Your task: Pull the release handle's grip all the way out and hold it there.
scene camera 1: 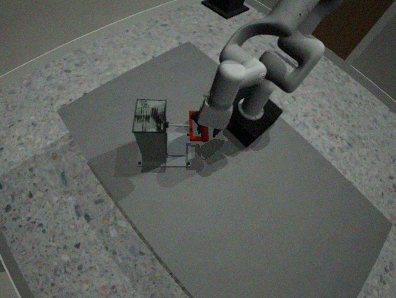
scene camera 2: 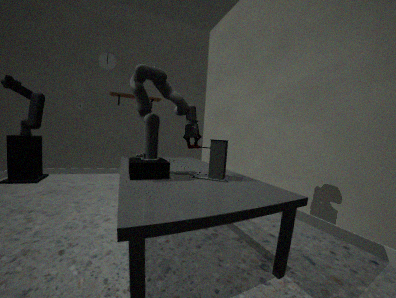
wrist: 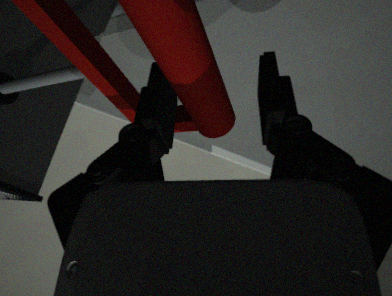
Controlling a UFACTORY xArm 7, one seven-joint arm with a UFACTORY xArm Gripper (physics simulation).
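The release handle's round red grip (scene camera 1: 206,136) (wrist: 187,60) is the outer bar of a red frame, on the side away from a tall grey box (scene camera 1: 151,145) (scene camera 2: 218,160) (wrist: 32,135). A stretch of thin rod (scene camera 1: 178,125) (wrist: 45,81) shows between the box and the frame. My gripper (scene camera 1: 208,132) (scene camera 2: 193,144) (wrist: 214,76) is at the handle, above the table. Its fingers stand apart, one on either side of the grip. In the wrist view the left finger overlaps the grip's edge and a gap shows before the right finger. Whether the left finger touches is unclear.
The box stands on the grey table (scene camera 1: 260,215) (scene camera 2: 200,210). A pale rail-like outline (scene camera 1: 177,166) lies by its foot. My arm's black base (scene camera 1: 255,127) (scene camera 2: 149,169) is on the table. A second robot arm (scene camera 2: 36,112) stands on a black pedestal beyond it.
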